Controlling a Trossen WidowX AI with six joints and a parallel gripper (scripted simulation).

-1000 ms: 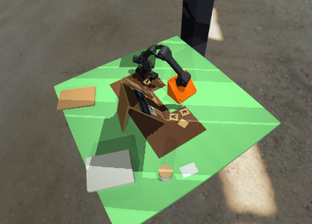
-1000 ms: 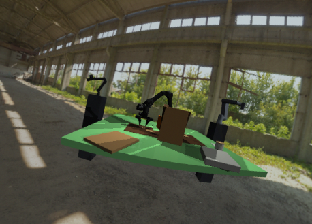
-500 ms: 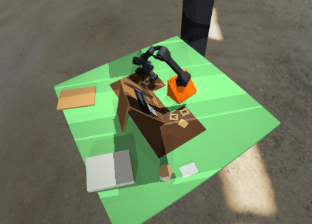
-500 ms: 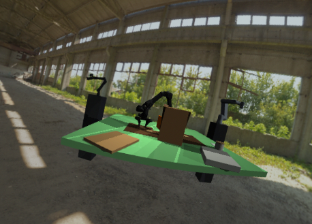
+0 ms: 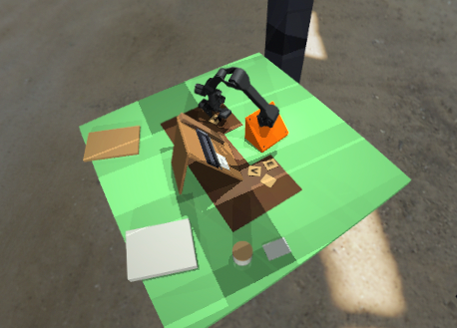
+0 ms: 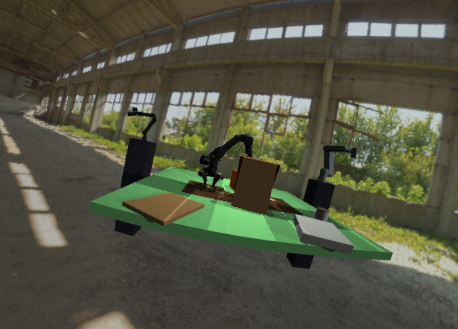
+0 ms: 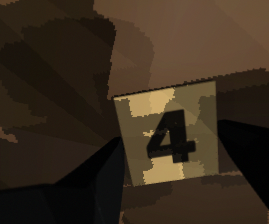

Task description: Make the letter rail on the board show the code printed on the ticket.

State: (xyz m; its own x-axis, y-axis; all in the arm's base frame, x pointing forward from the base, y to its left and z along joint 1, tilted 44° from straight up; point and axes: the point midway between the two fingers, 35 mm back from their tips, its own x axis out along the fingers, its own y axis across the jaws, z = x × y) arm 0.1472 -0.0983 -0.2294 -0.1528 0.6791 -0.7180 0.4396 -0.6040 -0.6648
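Right now the white ticket is 14 cm ahead of my gripper tip, 35 cm to the left of it and 10 cm above it. Also, from my gripper tip: brown mat (4 cm ahead, 24 cm to the left); then white slab (56 cm ahead, 55 cm to the left, 2 cm above); then tan flat panel (57 cm ahead, 14 cm to the right).
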